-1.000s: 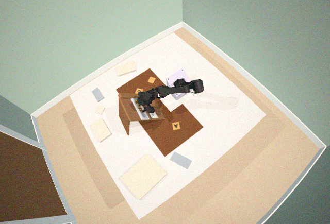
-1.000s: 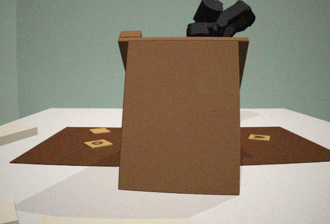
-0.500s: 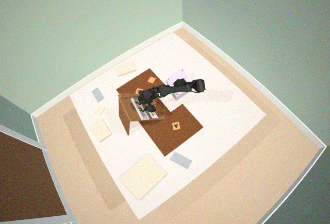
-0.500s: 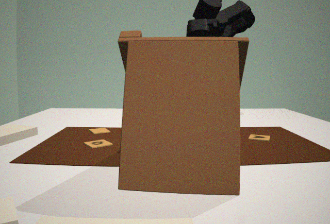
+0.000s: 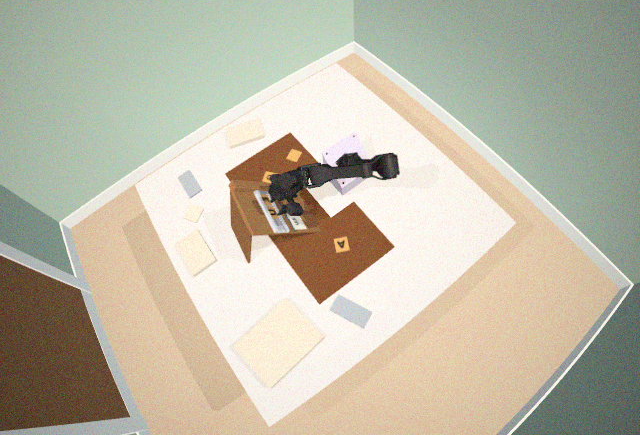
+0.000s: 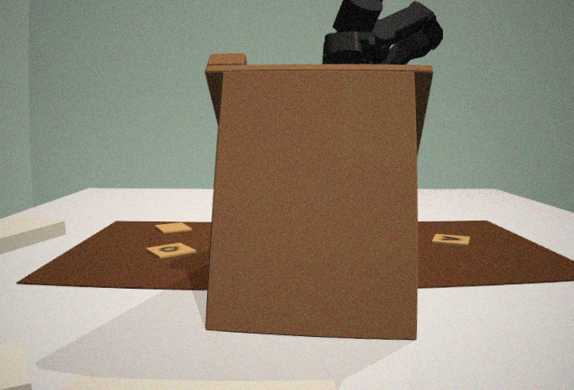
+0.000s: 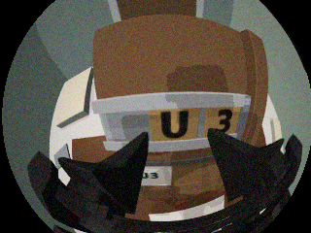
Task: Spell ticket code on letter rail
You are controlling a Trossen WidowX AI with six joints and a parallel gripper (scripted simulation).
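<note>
Right now my gripper tip is 4 cm past the white ticket, 6 cm to the right of it and 9 cm above it. From my gripper tip the other things lie so: brown mat (16 cm behind, 18 cm below).
</note>
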